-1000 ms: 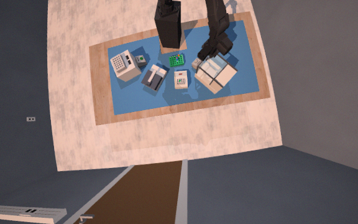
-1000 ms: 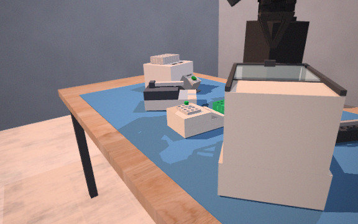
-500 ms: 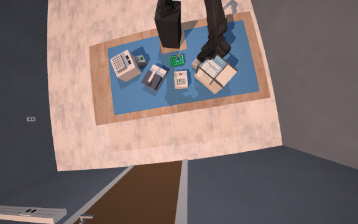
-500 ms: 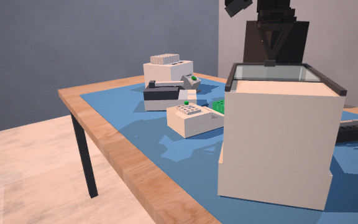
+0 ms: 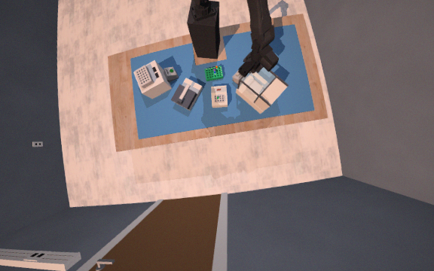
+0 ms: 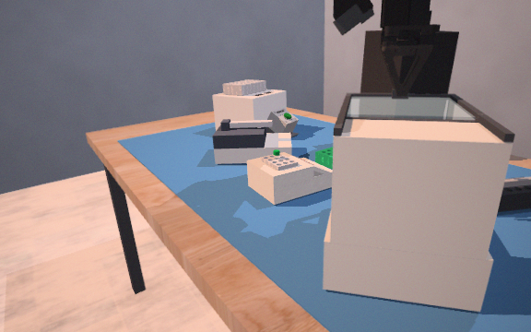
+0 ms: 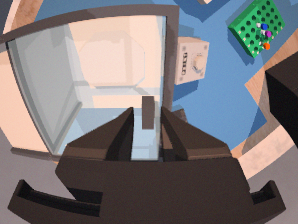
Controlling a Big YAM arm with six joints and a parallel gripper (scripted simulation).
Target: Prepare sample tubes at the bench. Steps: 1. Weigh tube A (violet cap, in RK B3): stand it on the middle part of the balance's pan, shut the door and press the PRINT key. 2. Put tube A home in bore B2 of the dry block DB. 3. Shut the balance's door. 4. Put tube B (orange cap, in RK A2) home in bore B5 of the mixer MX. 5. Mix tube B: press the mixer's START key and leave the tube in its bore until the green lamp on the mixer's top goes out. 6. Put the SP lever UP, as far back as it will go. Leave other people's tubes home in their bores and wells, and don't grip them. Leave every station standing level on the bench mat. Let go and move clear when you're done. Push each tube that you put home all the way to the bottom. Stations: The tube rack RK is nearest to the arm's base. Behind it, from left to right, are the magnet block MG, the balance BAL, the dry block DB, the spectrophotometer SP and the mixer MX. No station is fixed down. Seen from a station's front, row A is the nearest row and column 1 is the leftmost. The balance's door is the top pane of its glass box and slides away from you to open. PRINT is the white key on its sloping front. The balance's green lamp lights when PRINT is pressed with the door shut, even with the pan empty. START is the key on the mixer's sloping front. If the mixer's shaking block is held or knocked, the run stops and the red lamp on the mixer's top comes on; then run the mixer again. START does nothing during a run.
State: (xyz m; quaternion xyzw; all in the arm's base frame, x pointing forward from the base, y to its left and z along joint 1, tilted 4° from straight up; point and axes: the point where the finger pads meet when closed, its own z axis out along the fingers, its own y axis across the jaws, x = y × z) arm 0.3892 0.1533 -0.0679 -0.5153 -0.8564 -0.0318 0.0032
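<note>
Now: the balance door 30 mm ahead of my hand, 10 mm to the left of it and 10 mm below it. Round my hand: dry block: 20 mm ahead, 220 mm to the right, 190 mm below; then blue-capped tube: 160 mm behind, 190 mm to the right, 190 mm below; then magnet block: 180 mm behind, 140 mm to the left, 200 mm below.
</note>
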